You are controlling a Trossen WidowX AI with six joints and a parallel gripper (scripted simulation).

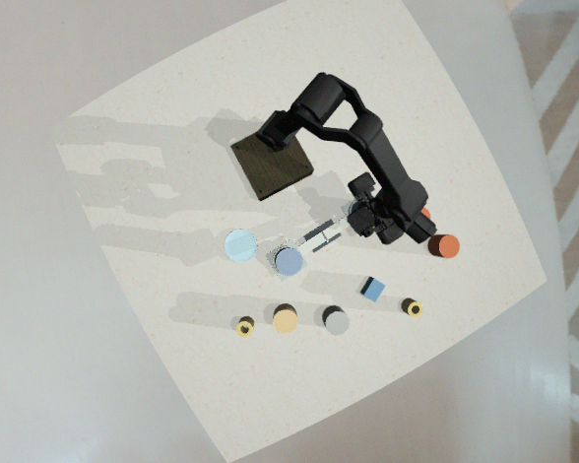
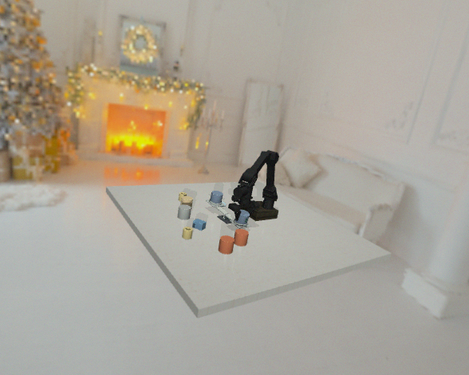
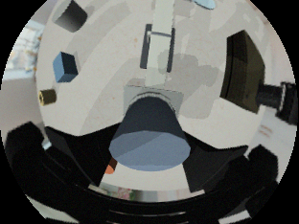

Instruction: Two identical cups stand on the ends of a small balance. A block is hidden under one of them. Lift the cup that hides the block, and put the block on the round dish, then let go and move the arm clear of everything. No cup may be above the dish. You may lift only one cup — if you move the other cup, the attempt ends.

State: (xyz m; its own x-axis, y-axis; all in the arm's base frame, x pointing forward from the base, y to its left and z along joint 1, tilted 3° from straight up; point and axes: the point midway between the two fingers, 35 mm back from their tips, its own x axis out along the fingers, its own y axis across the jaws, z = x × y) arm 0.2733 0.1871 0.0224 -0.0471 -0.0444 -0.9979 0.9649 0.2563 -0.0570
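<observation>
My gripper tip is 1 cm above the pale green block. From my gripper tip the other things lie so: small balance 4 cm ahead, 13 cm to the right, 2 cm below; then grey cylinder 29 cm ahead, 19 cm to the right, 2 cm below; then blue block 24 cm ahead, 4 cm to the right, 4 cm below.
</observation>
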